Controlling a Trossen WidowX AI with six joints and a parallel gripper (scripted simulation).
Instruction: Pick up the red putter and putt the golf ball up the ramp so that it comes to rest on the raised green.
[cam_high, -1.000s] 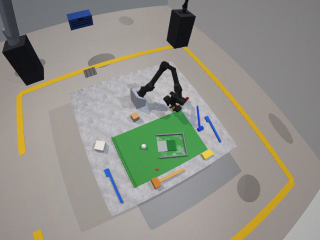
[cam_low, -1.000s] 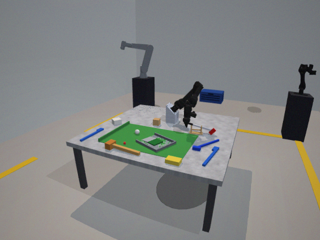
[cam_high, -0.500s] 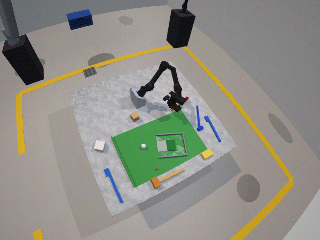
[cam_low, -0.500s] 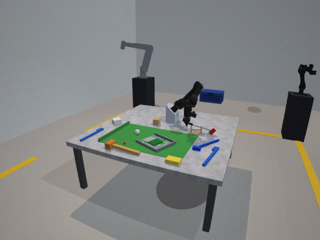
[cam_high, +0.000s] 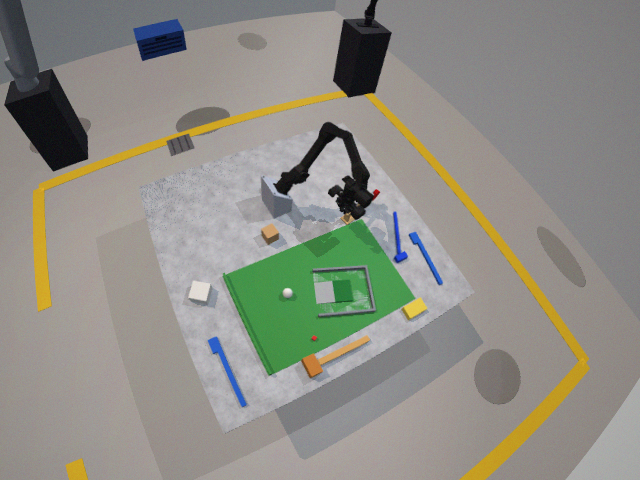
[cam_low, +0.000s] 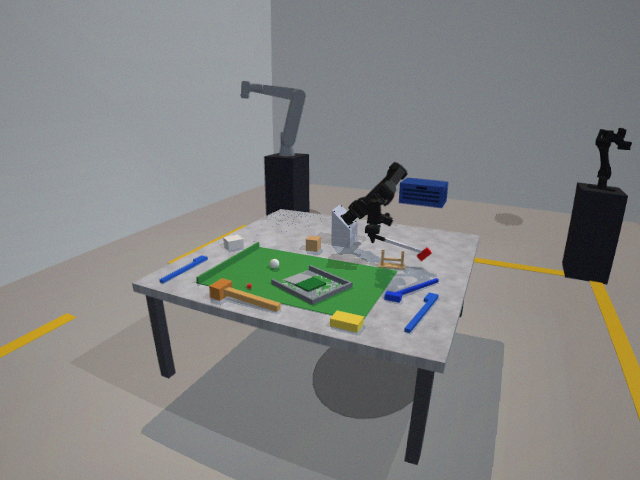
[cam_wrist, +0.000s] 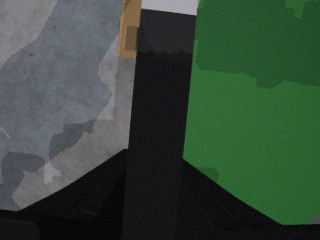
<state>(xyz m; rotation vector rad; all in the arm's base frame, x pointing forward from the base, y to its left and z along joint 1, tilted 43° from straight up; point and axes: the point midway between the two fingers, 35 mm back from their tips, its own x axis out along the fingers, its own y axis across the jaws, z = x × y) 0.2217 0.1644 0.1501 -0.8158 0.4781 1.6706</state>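
Right now the tan cube is 70 mm behind my gripper tip, 340 mm to the right of it and 80 mm below it. Round my gripper tip: white golf ball (230 mm ahead, 380 mm to the right, 90 mm below); then red putter (40 mm behind, 120 mm to the left, 10 mm below); then small wooden rack (30 mm behind, 90 mm to the left, 80 mm below).
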